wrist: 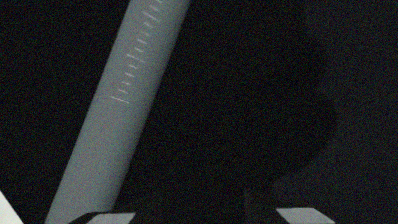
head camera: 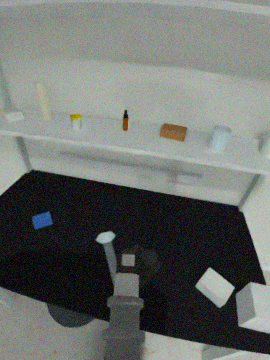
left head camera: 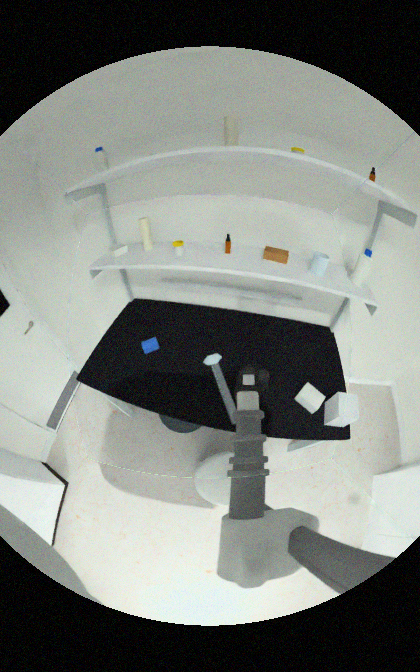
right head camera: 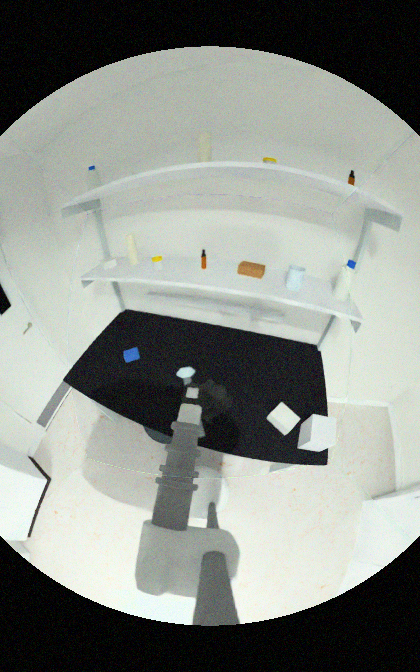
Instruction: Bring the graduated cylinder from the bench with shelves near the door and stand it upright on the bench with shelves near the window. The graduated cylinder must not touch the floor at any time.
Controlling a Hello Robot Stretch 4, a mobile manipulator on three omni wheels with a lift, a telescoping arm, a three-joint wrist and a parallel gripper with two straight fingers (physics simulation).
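Observation:
The graduated cylinder is a grey-blue tube with a pale hexagonal foot. It lies on the black bench top, its foot toward the shelves. In the wrist view it slants from the top down to the lower left, and white graduation marks show. My gripper is open, with nothing between its fingertips at the bottom edge. The cylinder is left of the gap, its lower end running behind the left fingertip. In the head views the arm hides part of the cylinder and the fingers are hard to make out.
A blue block lies at the left of the bench. Two white boxes are at the right front. Shelves with bottles and jars hang above the back. A door with a handle is at the left.

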